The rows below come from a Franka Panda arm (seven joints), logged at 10 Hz.
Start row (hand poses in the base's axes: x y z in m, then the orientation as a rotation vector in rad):
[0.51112 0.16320 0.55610 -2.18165 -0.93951 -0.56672]
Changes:
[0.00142 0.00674 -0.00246 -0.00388 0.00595 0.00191]
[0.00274 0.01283 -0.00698 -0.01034 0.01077 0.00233]
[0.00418 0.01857 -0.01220 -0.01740 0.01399 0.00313]
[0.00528 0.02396 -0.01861 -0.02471 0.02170 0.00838]
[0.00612 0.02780 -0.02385 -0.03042 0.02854 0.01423]
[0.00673 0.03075 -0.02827 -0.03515 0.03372 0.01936]
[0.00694 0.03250 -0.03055 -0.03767 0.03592 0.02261]
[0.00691 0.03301 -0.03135 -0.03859 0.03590 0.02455]
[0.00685 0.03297 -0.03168 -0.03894 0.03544 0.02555]
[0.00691 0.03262 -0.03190 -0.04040 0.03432 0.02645]
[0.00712 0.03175 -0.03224 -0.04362 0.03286 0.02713]
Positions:
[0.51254 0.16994 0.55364 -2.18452 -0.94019 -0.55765]
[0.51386 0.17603 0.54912 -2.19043 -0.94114 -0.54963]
[0.51530 0.18177 0.54390 -2.19649 -0.94360 -0.54303]
[0.51640 0.18716 0.53749 -2.20050 -0.94841 -0.52906]
[0.51724 0.19100 0.53225 -2.20261 -0.95354 -0.51636]
[0.51785 0.19395 0.52783 -2.20412 -0.95833 -0.50625]
[0.51806 0.19570 0.52555 -2.20456 -0.96172 -0.50125]
[0.51803 0.19621 0.52475 -2.20421 -0.96418 -0.50000]
[0.51797 0.19617 0.52442 -2.20388 -0.96563 -0.49992]
[0.51803 0.19582 0.52420 -2.20454 -0.96786 -0.50023]
[0.51824 0.19495 0.52386 -2.20685 -0.97088 -0.50036]

